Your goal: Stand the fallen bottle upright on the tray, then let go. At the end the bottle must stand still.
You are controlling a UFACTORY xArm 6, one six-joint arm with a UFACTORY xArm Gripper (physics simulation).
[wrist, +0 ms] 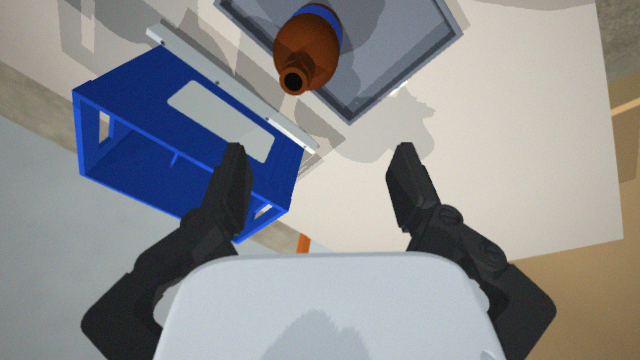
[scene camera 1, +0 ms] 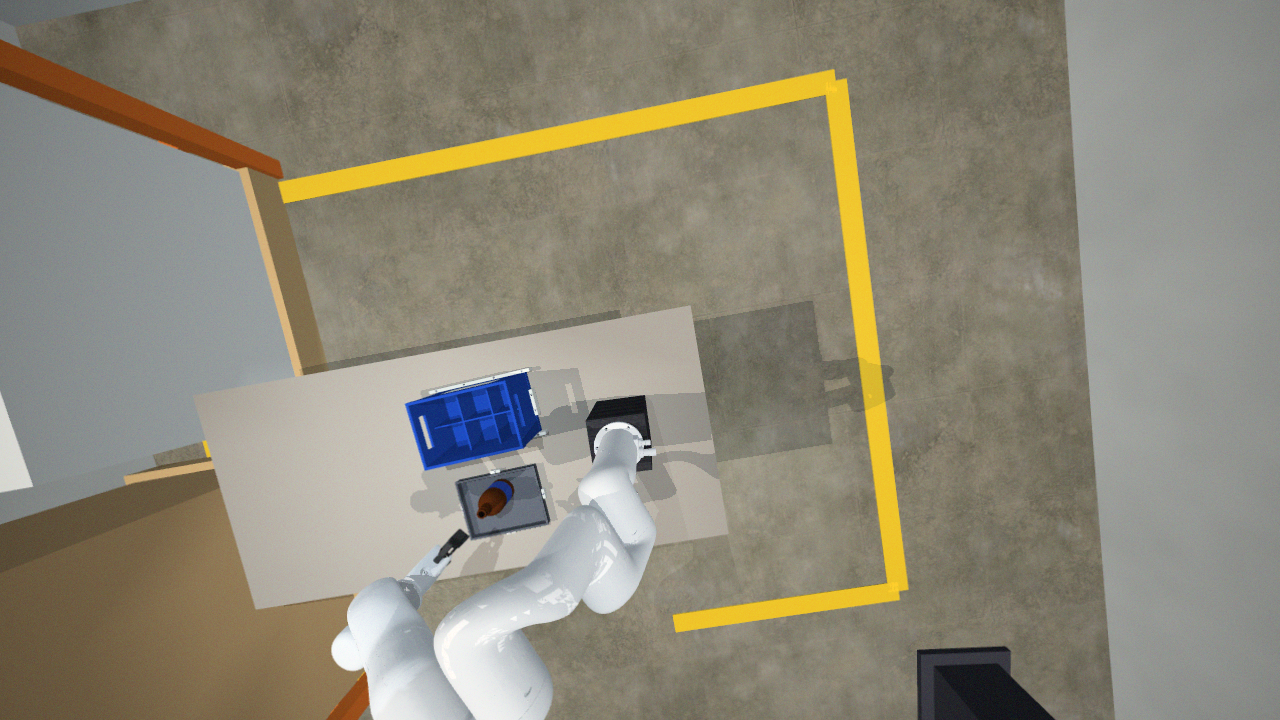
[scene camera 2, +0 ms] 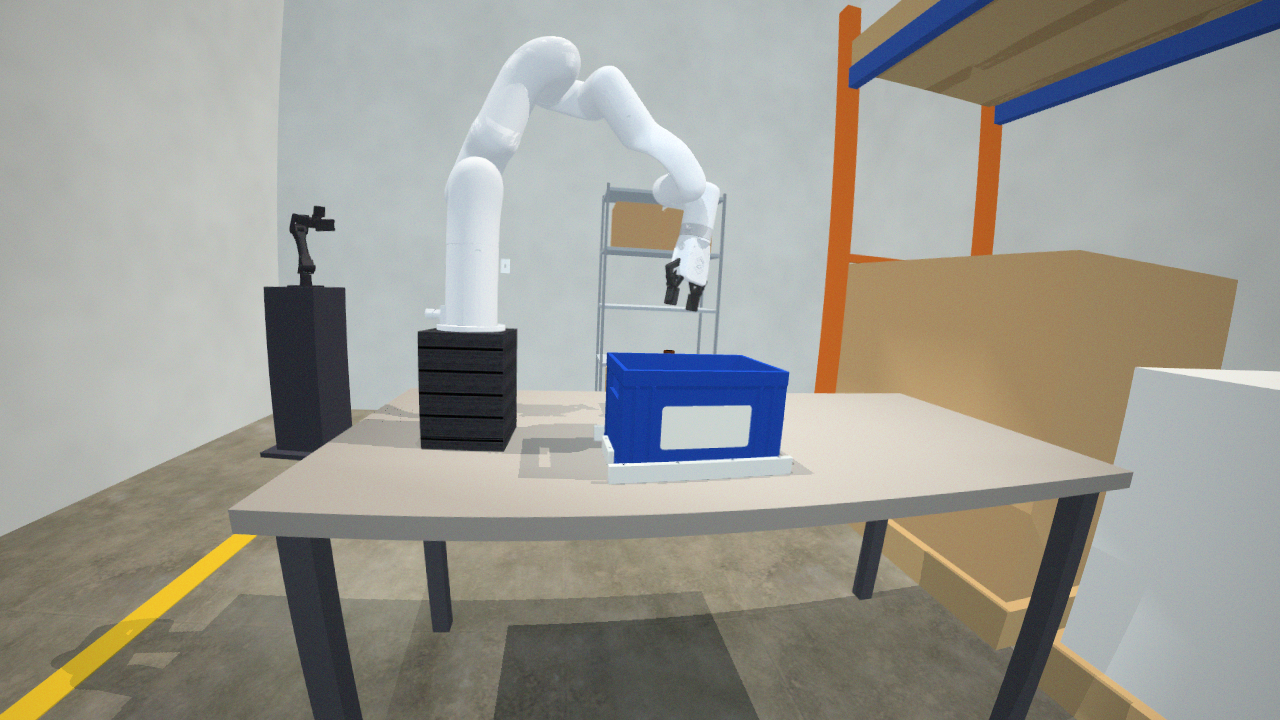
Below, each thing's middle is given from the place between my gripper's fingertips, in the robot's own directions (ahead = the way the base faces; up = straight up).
Labels:
My gripper is now 3 cm past the brown bottle [scene camera 1: 493, 500], 3 cm to the left of it and 18 cm above it. From my hand the other things lie so: grey tray [scene camera 1: 527, 509]: 3 cm behind, 1 cm to the left, 25 cm below; then blue crate [scene camera 2: 660, 407]: 2 cm behind, 28 cm to the right, 17 cm below.

